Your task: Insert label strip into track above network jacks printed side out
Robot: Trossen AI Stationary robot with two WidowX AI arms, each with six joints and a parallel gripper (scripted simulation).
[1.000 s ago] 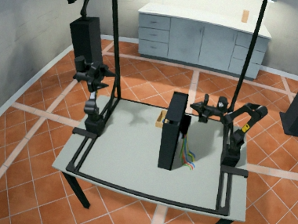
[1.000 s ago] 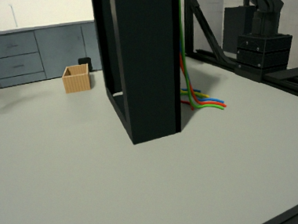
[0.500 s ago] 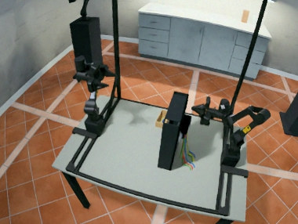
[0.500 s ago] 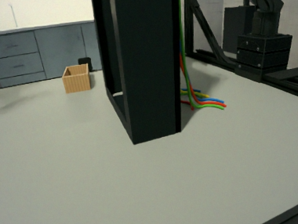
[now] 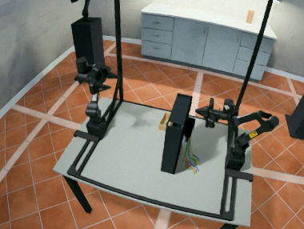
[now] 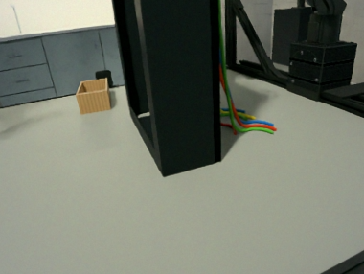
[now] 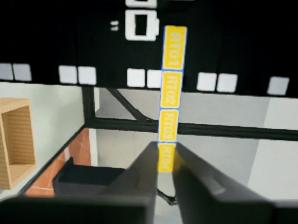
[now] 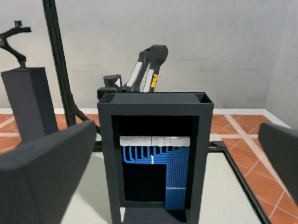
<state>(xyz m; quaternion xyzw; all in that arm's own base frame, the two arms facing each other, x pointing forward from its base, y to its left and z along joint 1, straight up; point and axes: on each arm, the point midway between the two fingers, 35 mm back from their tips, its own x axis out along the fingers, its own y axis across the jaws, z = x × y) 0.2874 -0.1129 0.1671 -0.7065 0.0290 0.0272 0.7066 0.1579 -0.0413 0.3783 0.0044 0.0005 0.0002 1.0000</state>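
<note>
The yellow label strip lies 30 mm ahead of my left hand and 30 mm to the right of it. Also, from my left hand: small box (110 mm behind, 210 mm to the right, 270 mm below).
</note>
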